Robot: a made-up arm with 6 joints.
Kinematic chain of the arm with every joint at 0, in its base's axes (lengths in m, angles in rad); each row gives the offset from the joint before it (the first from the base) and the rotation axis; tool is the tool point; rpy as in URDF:
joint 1: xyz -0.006 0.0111 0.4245 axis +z
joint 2: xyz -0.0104 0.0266 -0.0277 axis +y
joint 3: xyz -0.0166 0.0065 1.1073 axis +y
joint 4: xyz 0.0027 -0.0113 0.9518 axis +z
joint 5: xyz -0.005 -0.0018 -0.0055 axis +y
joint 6: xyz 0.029 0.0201 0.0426 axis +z
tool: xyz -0.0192 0.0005 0.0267 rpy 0 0 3.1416
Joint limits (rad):
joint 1: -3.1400..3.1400
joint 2: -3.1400..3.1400
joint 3: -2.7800..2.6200
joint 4: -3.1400..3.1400
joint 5: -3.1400..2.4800
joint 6: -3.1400..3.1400
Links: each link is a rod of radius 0.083 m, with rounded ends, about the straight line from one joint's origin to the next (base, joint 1, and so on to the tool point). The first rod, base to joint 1, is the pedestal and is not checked.
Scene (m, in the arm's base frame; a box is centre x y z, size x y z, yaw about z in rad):
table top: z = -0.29
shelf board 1: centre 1.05 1 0 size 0.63 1.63 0.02 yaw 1.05
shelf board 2: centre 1.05 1 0.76 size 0.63 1.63 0.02 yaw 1.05
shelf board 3: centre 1.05 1 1.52 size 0.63 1.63 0.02 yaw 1.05
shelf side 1: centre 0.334 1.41 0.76 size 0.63 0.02 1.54 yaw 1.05
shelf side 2: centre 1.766 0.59 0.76 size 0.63 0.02 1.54 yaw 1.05
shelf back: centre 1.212 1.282 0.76 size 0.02 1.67 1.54 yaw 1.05
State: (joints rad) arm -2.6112 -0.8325 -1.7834 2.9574 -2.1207 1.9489
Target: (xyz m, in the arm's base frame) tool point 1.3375 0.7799 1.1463
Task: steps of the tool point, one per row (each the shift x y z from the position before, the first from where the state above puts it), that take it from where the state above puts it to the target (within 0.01 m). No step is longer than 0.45 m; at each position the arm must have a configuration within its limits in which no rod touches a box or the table.
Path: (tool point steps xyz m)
1: -0.0920 -0.2111 -0.0064
2: -0.1351 -0.1850 0.0065
3: 0.1139 0.0019 0.3626
4: -0.0338 -0.0422 0.4251
5: 0.1810 0.2346 0.0197
6: 0.1115 0.2754 -0.0196

